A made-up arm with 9 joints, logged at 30 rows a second.
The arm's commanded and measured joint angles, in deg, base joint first. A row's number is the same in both.
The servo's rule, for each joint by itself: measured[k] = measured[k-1] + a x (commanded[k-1-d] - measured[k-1]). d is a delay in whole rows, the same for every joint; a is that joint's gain. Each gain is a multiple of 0.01, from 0.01 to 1. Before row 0 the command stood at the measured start. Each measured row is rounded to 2 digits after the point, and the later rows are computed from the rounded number. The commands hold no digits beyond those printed.
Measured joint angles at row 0:
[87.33, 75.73, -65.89, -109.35, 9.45, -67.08, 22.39, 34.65, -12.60]
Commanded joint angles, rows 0 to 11:
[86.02, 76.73, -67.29, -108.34, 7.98, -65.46, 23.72, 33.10, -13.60]
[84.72, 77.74, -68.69, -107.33, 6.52, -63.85, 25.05, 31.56, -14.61]
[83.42, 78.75, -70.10, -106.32, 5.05, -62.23, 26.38, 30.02, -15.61]
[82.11, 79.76, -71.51, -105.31, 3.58, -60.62, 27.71, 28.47, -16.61]
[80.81, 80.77, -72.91, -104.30, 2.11, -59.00, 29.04, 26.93, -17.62]
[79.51, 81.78, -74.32, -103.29, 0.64, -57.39, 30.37, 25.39, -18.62]
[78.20, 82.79, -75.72, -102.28, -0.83, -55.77, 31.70, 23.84, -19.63]
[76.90, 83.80, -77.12, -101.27, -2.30, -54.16, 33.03, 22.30, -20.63]
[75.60, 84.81, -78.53, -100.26, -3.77, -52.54, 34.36, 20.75, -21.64]
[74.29, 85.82, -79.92, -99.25, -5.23, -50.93, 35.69, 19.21, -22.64]
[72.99, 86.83, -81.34, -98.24, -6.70, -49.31, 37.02, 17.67, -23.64]
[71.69, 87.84, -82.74, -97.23, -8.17, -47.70, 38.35, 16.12, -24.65]
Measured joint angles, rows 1 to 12:
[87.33, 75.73, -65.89, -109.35, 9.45, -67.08, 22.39, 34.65, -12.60]
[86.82, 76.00, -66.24, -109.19, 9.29, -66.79, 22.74, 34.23, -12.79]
[86.00, 76.47, -66.85, -108.89, 8.99, -66.26, 23.34, 33.51, -13.14]
[84.99, 77.09, -67.66, -108.48, 8.56, -65.53, 24.13, 32.57, -13.61]
[83.87, 77.81, -68.62, -107.97, 8.01, -64.65, 25.06, 31.46, -14.18]
[82.68, 78.61, -69.69, -107.38, 7.36, -63.63, 26.09, 30.24, -14.83]
[81.44, 79.47, -70.85, -106.73, 6.62, -62.51, 27.20, 28.93, -15.55]
[80.18, 80.37, -72.07, -106.02, 5.80, -61.30, 28.37, 27.56, -16.33]
[78.90, 81.30, -73.33, -105.26, 4.91, -60.01, 29.58, 26.14, -17.15]
[77.61, 82.25, -74.63, -104.46, 3.96, -58.67, 30.82, 24.68, -18.00]
[76.32, 83.21, -75.95, -103.63, 2.95, -57.28, 32.09, 23.20, -18.88]
[75.02, 84.19, -77.30, -102.77, 1.89, -55.85, 33.37, 21.71, -19.78]
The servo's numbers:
d 1
a 0.39 0.27 0.25 0.16 0.11 0.18 0.26 0.27 0.19

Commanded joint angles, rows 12 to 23:
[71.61, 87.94, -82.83, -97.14, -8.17, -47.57, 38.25, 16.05, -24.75]
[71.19, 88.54, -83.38, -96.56, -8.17, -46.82, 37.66, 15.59, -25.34]
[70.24, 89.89, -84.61, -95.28, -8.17, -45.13, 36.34, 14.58, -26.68]
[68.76, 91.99, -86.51, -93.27, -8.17, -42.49, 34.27, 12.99, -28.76]
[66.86, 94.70, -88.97, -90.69, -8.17, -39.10, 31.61, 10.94, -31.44]
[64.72, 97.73, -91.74, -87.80, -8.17, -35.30, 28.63, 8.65, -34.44]
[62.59, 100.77, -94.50, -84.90, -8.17, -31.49, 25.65, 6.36, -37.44]
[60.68, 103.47, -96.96, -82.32, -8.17, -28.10, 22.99, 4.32, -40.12]
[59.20, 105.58, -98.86, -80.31, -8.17, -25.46, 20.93, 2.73, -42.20]
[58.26, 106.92, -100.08, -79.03, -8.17, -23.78, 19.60, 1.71, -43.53]
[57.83, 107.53, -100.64, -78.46, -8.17, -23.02, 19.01, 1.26, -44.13]
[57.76, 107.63, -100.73, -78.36, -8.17, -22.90, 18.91, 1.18, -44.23]
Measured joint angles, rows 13 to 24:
[73.72, 85.18, -78.66, -101.88, 0.78, -54.38, 34.66, 20.20, -20.71]
[72.90, 85.93, -79.70, -101.12, -0.20, -53.15, 35.59, 19.08, -21.48]
[72.23, 86.63, -80.62, -100.39, -1.08, -52.01, 36.13, 18.14, -22.21]
[71.45, 87.51, -81.62, -99.57, -1.86, -50.77, 36.18, 17.18, -23.06]
[70.40, 88.72, -82.84, -98.56, -2.55, -49.28, 35.68, 16.05, -24.14]
[69.02, 90.33, -84.37, -97.30, -3.17, -47.45, 34.62, 14.67, -25.53]
[67.34, 92.33, -86.21, -95.78, -3.72, -45.26, 33.06, 13.04, -27.22]
[65.49, 94.61, -88.28, -94.04, -4.21, -42.78, 31.13, 11.24, -29.16]
[63.61, 97.00, -90.45, -92.16, -4.65, -40.14, 29.01, 9.37, -31.24]
[61.89, 99.32, -92.55, -90.26, -5.04, -37.50, 26.91, 7.58, -33.32]
[60.47, 101.37, -94.43, -88.46, -5.38, -35.03, 25.01, 6.00, -35.26]
[59.44, 103.03, -95.98, -86.86, -5.69, -32.87, 23.45, 4.72, -36.95]

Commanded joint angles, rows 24 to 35:
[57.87, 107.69, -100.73, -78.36, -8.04, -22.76, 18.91, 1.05, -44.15]
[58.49, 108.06, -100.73, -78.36, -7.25, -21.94, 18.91, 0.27, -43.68]
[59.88, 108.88, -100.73, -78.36, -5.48, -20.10, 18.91, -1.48, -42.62]
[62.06, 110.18, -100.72, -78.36, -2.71, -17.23, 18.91, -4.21, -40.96]
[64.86, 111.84, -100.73, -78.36, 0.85, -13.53, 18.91, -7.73, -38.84]
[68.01, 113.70, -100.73, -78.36, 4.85, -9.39, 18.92, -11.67, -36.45]
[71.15, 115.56, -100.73, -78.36, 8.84, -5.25, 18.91, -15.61, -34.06]
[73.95, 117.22, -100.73, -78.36, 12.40, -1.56, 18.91, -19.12, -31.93]
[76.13, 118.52, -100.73, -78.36, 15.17, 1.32, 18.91, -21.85, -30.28]
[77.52, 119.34, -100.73, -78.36, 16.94, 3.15, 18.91, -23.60, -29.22]
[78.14, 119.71, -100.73, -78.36, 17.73, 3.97, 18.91, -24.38, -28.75]
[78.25, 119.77, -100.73, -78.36, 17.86, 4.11, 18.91, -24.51, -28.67]
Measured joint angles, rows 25 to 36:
[58.78, 104.27, -97.17, -85.50, -5.96, -31.08, 22.27, 3.76, -38.33]
[58.43, 105.19, -98.06, -84.36, -6.19, -29.58, 21.40, 3.03, -39.44]
[58.45, 105.96, -98.73, -83.40, -6.31, -28.20, 20.75, 2.28, -40.25]
[59.01, 106.75, -99.23, -82.59, -6.22, -26.74, 20.27, 1.26, -40.70]
[60.20, 107.68, -99.60, -81.91, -5.83, -25.03, 19.92, -0.22, -40.75]
[62.02, 108.80, -99.88, -81.34, -5.10, -22.96, 19.66, -2.25, -40.39]
[64.36, 110.12, -100.09, -80.86, -4.01, -20.52, 19.47, -4.79, -39.64]
[67.01, 111.59, -100.25, -80.46, -2.60, -17.77, 19.32, -7.71, -38.58]
[69.72, 113.11, -100.37, -80.12, -0.95, -14.85, 19.21, -10.79, -37.32]
[72.22, 114.57, -100.46, -79.84, 0.82, -11.94, 19.13, -13.78, -35.98]
[74.29, 115.86, -100.53, -79.60, 2.59, -9.22, 19.07, -16.43, -34.70]
[75.79, 116.90, -100.58, -79.40, 4.26, -6.85, 19.03, -18.58, -33.57]

